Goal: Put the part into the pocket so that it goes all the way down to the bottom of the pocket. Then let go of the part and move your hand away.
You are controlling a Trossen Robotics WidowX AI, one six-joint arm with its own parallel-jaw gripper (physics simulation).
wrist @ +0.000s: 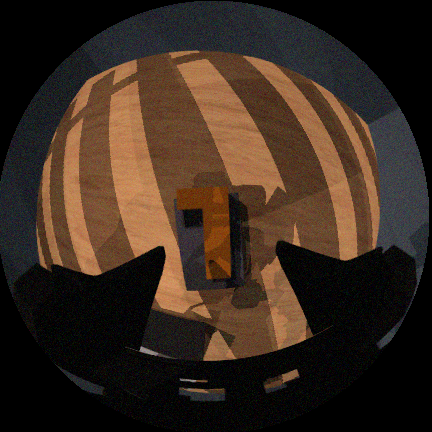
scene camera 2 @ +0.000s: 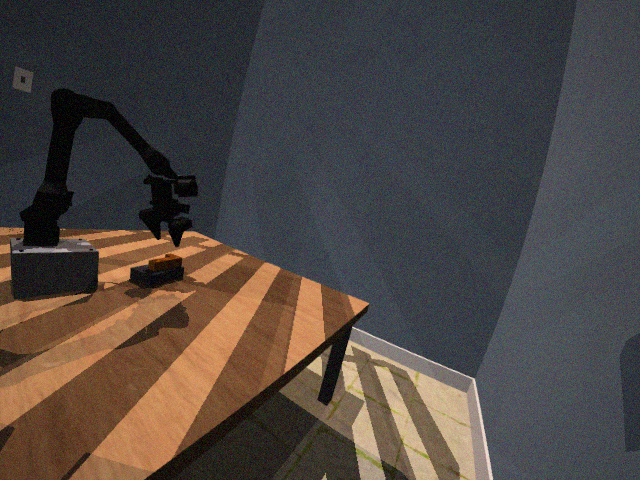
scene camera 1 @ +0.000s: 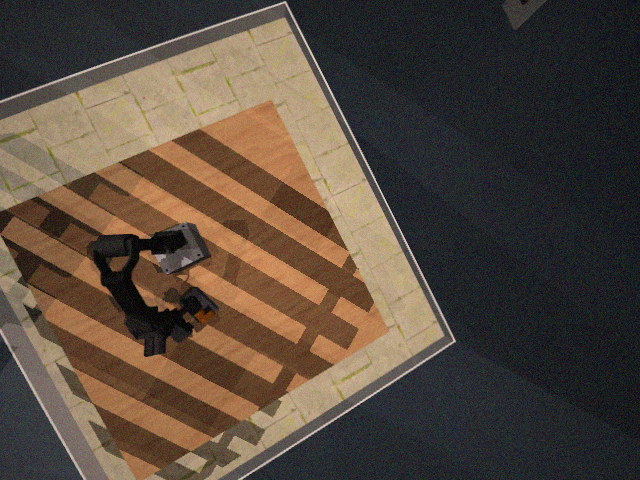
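Pixels of known places: gripper, fingertip midpoint: (wrist: 221,249) (scene camera 2: 167,243) (scene camera 1: 190,316); arm's base at its link origin: (scene camera 2: 40,243) (scene camera 1: 176,240).
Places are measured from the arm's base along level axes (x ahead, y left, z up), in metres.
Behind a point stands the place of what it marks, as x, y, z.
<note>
The orange L-shaped part (scene camera 1: 205,315) @(0.337, -0.040, -0.039) (scene camera 2: 165,262) @(0.300, -0.086, -0.045) (wrist: 217,225) @(0.321, -0.066, -0.039) lies on the dark grey pocket block (scene camera 2: 155,279) @(0.258, -0.123, -0.086) (wrist: 192,265) @(0.254, -0.047, -0.069). It stands clearly proud of the block's top. In the wrist view its short arm reaches past the block's far edge, and a dark stretch of the pocket (wrist: 192,217) @(0.319, -0.028, -0.100) shows in the corner of the L. How far the part's underside enters the pocket is hidden. My gripper (scene camera 2: 168,241) @(0.308, -0.070, 0.017) (wrist: 221,249) @(0.308, -0.070, 0.017) is open and empty, above the part and apart from it, with its fingers wide to either side in the wrist view.
The arm's grey base box (scene camera 1: 193,253) @(0.078, 0.036, -0.003) (scene camera 2: 54,271) @(0.022, -0.100, -0.045) stands near the block on the wooden table (scene camera 1: 248,124) @(-0.401, 0.476, -0.104) (scene camera 2: 217,356) @(0.229, -0.515, -0.104). Striped shadows cross the table top. A table corner (scene camera 2: 366,305) @(0.847, -0.611, -0.107) shows at the right in scene camera 2.
</note>
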